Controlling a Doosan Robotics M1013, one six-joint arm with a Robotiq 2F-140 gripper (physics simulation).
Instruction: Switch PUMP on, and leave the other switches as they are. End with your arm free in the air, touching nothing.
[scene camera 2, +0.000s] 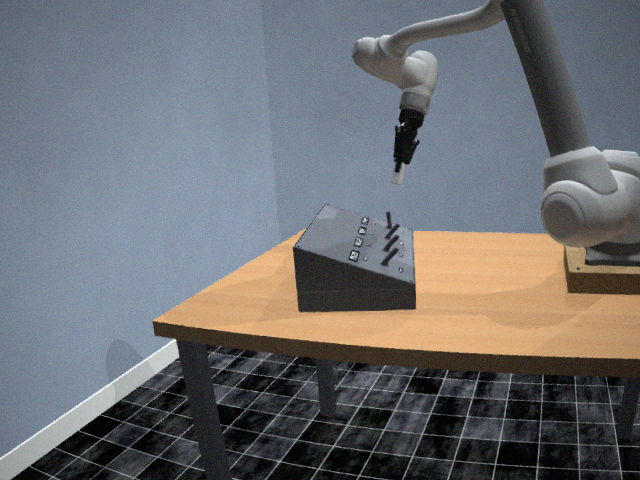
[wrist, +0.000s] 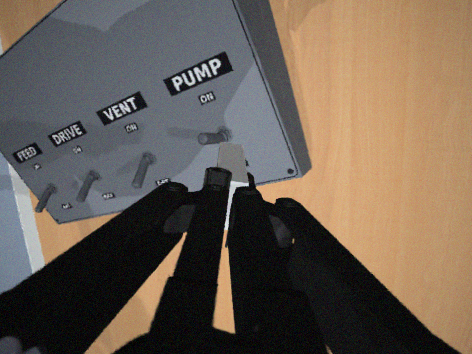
Note:
In view: my gripper (scene camera 2: 395, 183) and a grey sloped switch box (wrist: 94, 94).
My gripper is seen too in the wrist view (wrist: 228, 161).

